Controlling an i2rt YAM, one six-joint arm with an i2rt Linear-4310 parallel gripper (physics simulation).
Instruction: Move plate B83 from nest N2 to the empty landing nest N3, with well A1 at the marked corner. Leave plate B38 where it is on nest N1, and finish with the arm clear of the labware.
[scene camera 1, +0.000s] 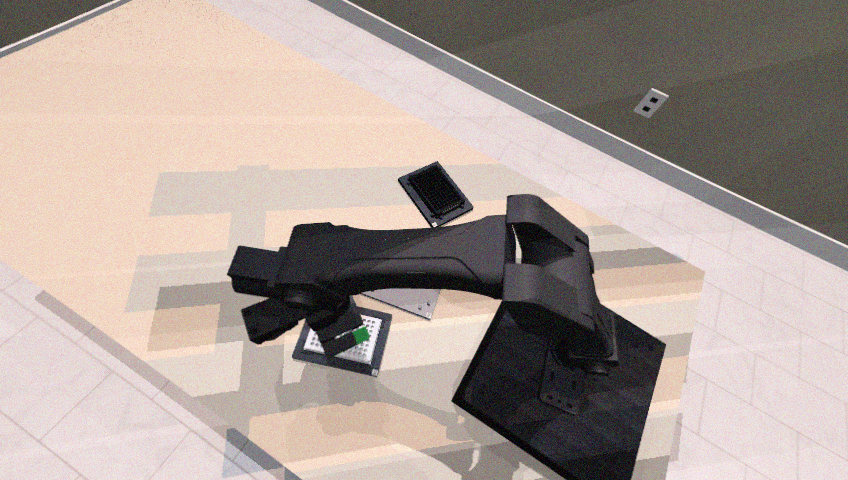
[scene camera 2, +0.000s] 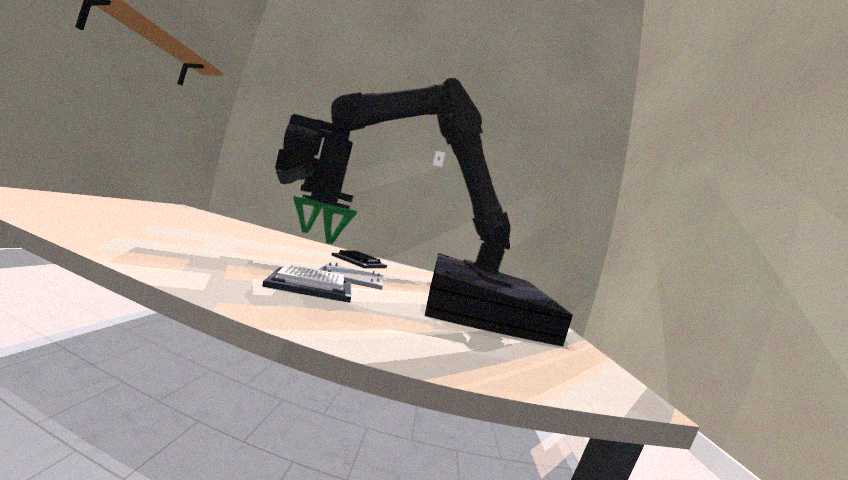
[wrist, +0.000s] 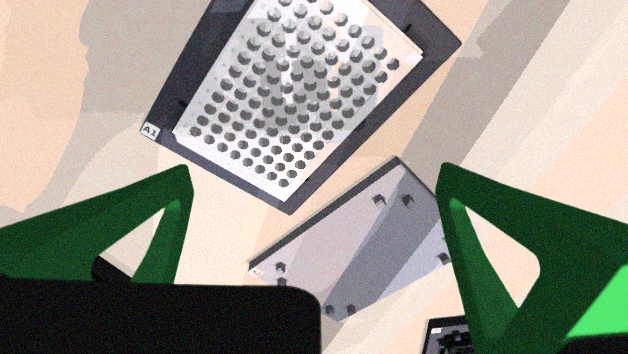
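Observation:
A white well plate (scene camera 1: 373, 324) (scene camera 2: 309, 276) (wrist: 300, 100) sits on a dark nest (scene camera 1: 385, 336) (wrist: 187, 75) with an A1 tag at one corner. A grey nest (scene camera 1: 410, 302) (scene camera 2: 365, 276) (wrist: 320, 250) with small corner posts is empty, partly hidden by the arm in scene camera 1. A black plate (scene camera 1: 439, 189) (scene camera 2: 360, 256) (wrist: 455, 342) sits on another dark nest (scene camera 1: 465, 208) (wrist: 434, 340), cut off in the wrist view. Plate and nest names are not readable. My gripper (scene camera 2: 318, 236) (wrist: 314, 177) is open and empty, above and apart from the labware.
The black arm base (scene camera 1: 559, 392) (scene camera 2: 493, 303) stands on the table (scene camera 1: 107, 136) (scene camera 2: 380, 350), to the right of the nests in both scene views. The upper arm spans above the grey nest in scene camera 1. A wall shelf (scene camera 2: 157, 35) is at the upper left in scene camera 2.

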